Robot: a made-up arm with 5 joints.
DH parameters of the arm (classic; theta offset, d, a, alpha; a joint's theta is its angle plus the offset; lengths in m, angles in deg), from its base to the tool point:
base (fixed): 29.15 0 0.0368 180
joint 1: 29.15 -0.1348 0.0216 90
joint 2: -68.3 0 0.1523 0
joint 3: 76.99 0 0.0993 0
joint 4: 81.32 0.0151 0.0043 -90
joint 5: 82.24 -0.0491 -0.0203 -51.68
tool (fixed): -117.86 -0.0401 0 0
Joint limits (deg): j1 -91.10..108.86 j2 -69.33..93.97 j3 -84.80..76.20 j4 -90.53..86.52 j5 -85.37..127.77
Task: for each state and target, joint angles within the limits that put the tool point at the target. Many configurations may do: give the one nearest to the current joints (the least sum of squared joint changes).
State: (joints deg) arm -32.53 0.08 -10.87 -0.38 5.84
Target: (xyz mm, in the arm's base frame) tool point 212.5 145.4 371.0
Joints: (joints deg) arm -25.72 -7.02 -33.37 -11.58 5.63
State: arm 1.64 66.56 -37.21 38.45 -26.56
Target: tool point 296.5 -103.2 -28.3
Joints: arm 34.61 82.87 -55.21 20.14 -30.29
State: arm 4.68 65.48 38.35 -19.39 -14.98
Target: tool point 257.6 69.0 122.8
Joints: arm -0.84 15.42 33.30 -25.65 -20.13
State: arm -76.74 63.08 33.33 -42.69 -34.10
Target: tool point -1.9 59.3 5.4
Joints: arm -68.55 80.12 65.22 -28.15 -17.29
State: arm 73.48 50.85 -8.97 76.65 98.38
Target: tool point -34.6 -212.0 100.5
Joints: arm 101.73 37.85 -25.89 67.75 104.70
